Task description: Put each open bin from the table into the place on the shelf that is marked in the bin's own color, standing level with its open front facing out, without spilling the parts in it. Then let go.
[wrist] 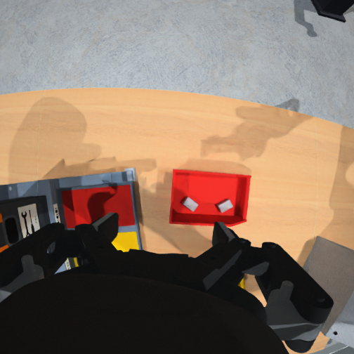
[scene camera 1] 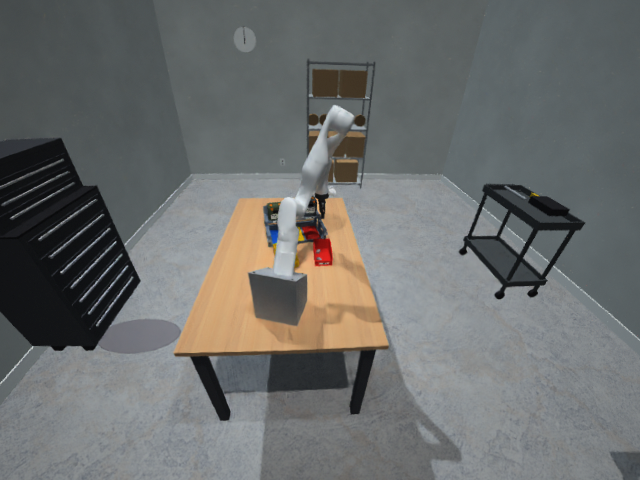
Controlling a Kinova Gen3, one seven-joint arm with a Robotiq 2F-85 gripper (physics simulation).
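Places are measured from the arm's base along level axes (x ahead, y left, z up), in centimetres.
Where they show: gripper, fingertip midpoint: (scene camera 1: 321,215); arm's base, link origin: (scene camera 1: 283,272).
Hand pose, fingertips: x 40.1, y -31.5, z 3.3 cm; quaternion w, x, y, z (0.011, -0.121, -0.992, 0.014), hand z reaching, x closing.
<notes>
Things, the pixels of their top centre, and the offset from my fingertips. "spot": a spot on its surface instead. Level surfaces: height alone.
- red open bin, surface spot: (scene camera 1: 323,252) spot: dy -0.1, dx -5.1, dz -23.6 cm
- yellow bin, surface spot: (scene camera 1: 296,261) spot: dy +19.1, dx -13.2, dz -20.3 cm
- shelf, surface spot: (scene camera 1: 266,222) spot: dy +30.0, dx +23.5, dz -13.3 cm
- table, surface height: dz -23.9 cm
A red open bin (scene camera 1: 323,252) (wrist: 210,190) lies on the table beside the shelf, with two small grey parts showing in it in the wrist view. A yellow bin (scene camera 1: 296,261) (wrist: 242,283) is mostly hidden behind the arm in the scene view and behind the gripper in the wrist view. The shelf (scene camera 1: 266,222) has a red place (scene camera 1: 311,233) (wrist: 120,205), a yellow place (scene camera 1: 300,236) (wrist: 127,241) and a blue place (scene camera 1: 274,237). My gripper (scene camera 1: 322,216) (wrist: 164,228) is open and empty, pointing down above the table, apart from the red bin.
The arm's grey base block (scene camera 1: 279,297) (wrist: 330,270) stands on the table (scene camera 1: 227,310) (wrist: 150,117). Dark tool cases sit in the shelf near its marked places. A black cart (scene camera 1: 535,223) stands on the floor at the right, and a black drawer cabinet (scene camera 1: 62,248) at the left.
</notes>
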